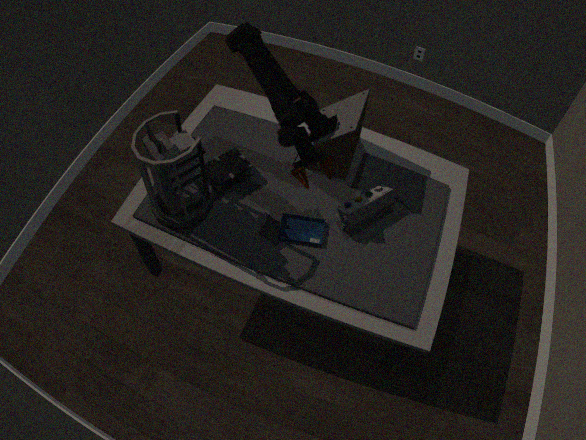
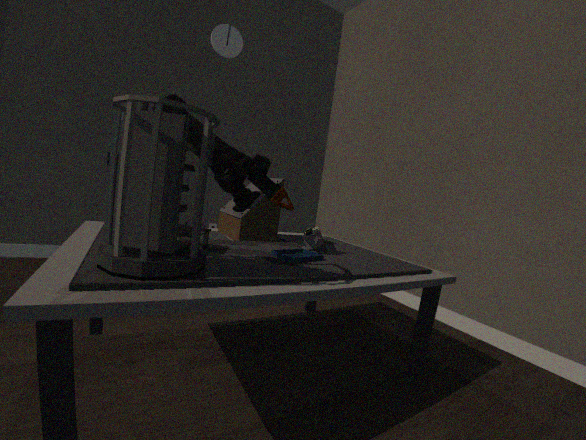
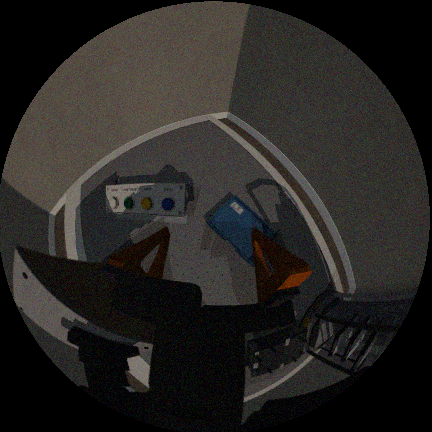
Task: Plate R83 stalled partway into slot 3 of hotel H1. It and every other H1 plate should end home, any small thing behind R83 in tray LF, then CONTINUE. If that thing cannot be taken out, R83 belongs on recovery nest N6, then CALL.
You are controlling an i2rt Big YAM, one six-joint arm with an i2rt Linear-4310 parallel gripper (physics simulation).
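Places are measured from the arm's base along level axes (x ahead, y left, z up), in metres.
Pixels of known places: gripper, between the fingertips: [image 1: 319,184] [image 2: 292,208] [image 3: 209,231]; arm's base, origin of its link: [image 1: 324,129] [image 2: 247,202] [image 3: 100,343].
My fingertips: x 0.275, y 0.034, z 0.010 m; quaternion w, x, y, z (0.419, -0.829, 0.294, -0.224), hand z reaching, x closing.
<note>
Ahead of a thing's pixels: the offset from my fingertips to its top centre. Level surfaces: height alone.
My gripper [image 1: 326,181] [image 3: 209,231] is open and empty, its orange fingers above the mat between the blue tray and the button panel. The blue tray @[0.030 m right, 0.097 m ahead, 0.144 m down] [image 1: 302,230] [image 2: 297,256] [image 3: 237,222] lies flat with a small white label; I cannot read whether it is LF. The button panel @[0.181 m left, 0.049 m back, 0.078 m down] [image 1: 367,200] [image 2: 313,240] [image 3: 145,200] has white, green, yellow and blue buttons. The round caged hotel @[0.503 m right, 0.091 m ahead, 0.228 m up] [image 1: 165,162] [image 2: 121,180] stands at the left with shelves inside. Plate R83, its slot and anything behind it cannot be made out in the dark. Nest N6 cannot be identified.
A dark low fixture @[0.368 m right, 0.072 m back, 0.086 m down] [image 1: 230,172] [image 3: 275,352] with pale marks sits beside the hotel. A wedge-shaped box [image 1: 350,112] [image 2: 257,220] with a pale top stands at the back, close to the arm. A grey mat @[0.161 m down] [image 1: 380,280] covers much of the pale-edged table @[0.175 m down] [image 1: 425,340].
</note>
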